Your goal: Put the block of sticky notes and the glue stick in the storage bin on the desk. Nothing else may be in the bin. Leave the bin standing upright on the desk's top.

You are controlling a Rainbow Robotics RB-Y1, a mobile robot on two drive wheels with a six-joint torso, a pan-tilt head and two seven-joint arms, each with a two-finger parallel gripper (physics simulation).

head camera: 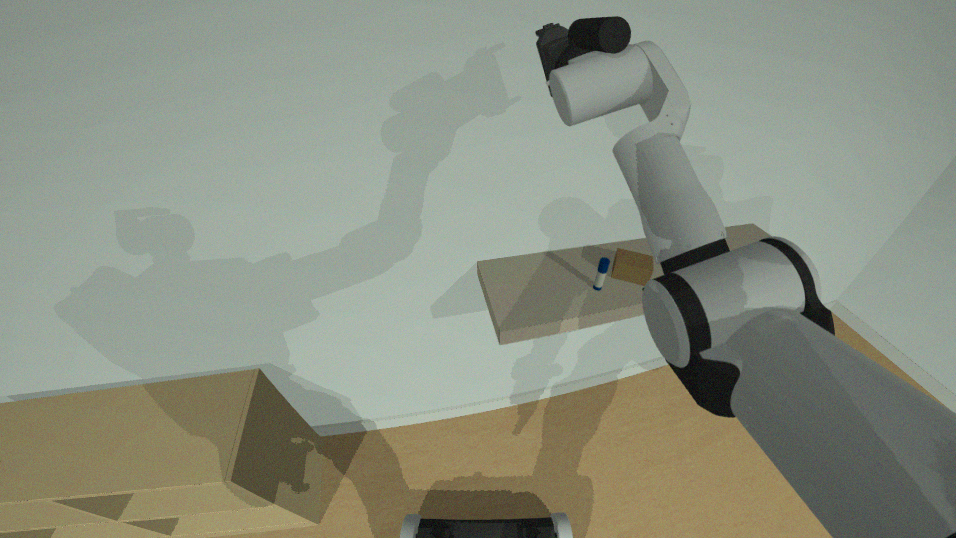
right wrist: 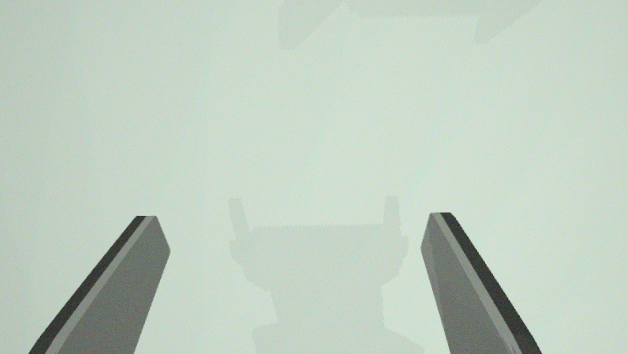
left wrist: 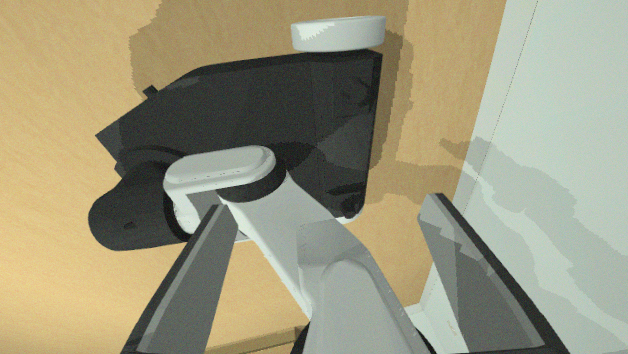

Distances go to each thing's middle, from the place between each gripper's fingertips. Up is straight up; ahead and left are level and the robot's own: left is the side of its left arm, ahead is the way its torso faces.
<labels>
I see the brown block [head camera: 629,266] 640 mm ahead of my left hand, 620 mm to the right of it and 390 mm above it.
Now: right hand 28 cm to the left of the brown block and 48 cm above it.
</labels>
